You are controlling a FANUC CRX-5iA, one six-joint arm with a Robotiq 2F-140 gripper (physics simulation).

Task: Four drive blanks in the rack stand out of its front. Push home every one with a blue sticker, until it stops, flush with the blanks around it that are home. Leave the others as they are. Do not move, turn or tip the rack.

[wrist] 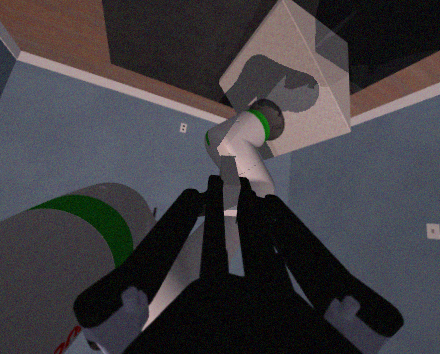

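My gripper [226, 168] is in the lower middle of the wrist view, its two black fingers close together and shut. A narrow grey strip shows along the gap between the fingertips; nothing is gripped by them. The rack, its drive blanks and the blue stickers do not show in this view, so where the gripper is relative to them cannot be told.
The arm's white link [252, 162] and green-ringed base joint show beyond the fingertips, at a pale pedestal [327, 117]. A large grey arm link [55, 255] with a green band fills the lower left. Blue walls [125, 135], wooden floor [60, 30] and a dark mat [150, 45] lie behind.
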